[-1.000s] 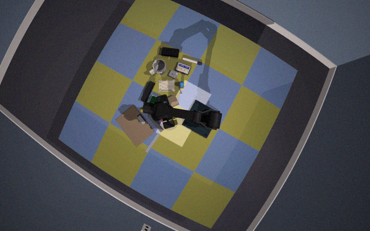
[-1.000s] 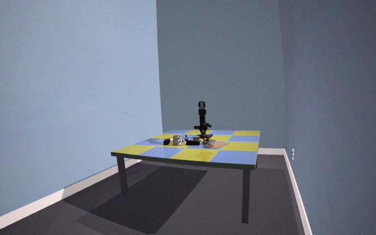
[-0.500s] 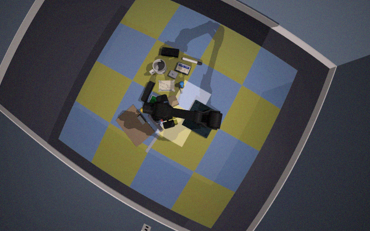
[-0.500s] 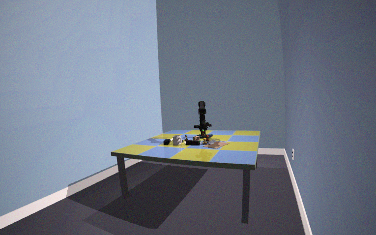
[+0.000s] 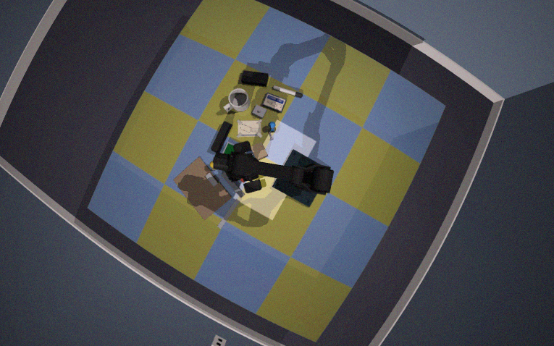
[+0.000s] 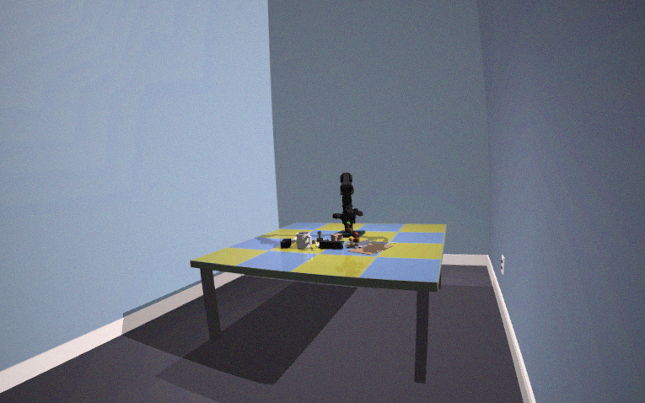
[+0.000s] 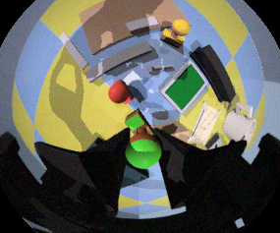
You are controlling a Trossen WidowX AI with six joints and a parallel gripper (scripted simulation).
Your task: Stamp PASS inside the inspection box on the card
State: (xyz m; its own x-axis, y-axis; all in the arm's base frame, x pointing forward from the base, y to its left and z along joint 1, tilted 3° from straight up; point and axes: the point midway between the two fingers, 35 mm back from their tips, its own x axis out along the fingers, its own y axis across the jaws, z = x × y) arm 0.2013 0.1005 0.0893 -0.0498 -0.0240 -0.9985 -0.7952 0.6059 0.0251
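Right now the green ink pad is 10 cm ahead of my gripper tip, 8 cm below it and 1 cm to the right of it. Also, from my gripper tip: green-knobbed stamp right at my gripper tip; then red-knobbed stamp 7 cm below, 5 cm to the left; then yellow-knob stamp 14 cm ahead, 8 cm to the left, 7 cm below.
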